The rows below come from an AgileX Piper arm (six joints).
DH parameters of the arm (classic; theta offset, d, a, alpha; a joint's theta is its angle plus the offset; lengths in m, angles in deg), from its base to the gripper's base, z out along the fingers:
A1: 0 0.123 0 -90
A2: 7.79 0 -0.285 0
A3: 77.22 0 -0.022 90
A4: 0 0.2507 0 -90
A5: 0 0 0 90
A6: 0 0.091 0 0
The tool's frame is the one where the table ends.
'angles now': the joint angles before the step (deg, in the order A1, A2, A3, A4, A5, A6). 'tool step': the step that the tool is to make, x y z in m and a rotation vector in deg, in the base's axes. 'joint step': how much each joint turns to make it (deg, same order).
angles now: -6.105 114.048 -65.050 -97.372 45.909 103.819
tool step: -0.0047 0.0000 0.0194 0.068 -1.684 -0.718
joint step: -0.003 -3.037 0.008 2.010 0.208 -1.936
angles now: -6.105 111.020 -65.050 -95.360 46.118 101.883
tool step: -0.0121 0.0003 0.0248 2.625 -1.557 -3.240
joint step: 0.003 -4.568 -0.010 7.359 0.700 -4.592
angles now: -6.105 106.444 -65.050 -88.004 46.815 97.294
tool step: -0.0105 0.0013 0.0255 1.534 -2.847 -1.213
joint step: -0.004 -4.445 -0.001 3.855 0.095 -2.433
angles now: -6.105 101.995 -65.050 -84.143 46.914 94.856
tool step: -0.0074 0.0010 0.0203 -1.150 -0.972 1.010
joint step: 0.001 -3.283 -0.007 0.679 -0.106 -3.051
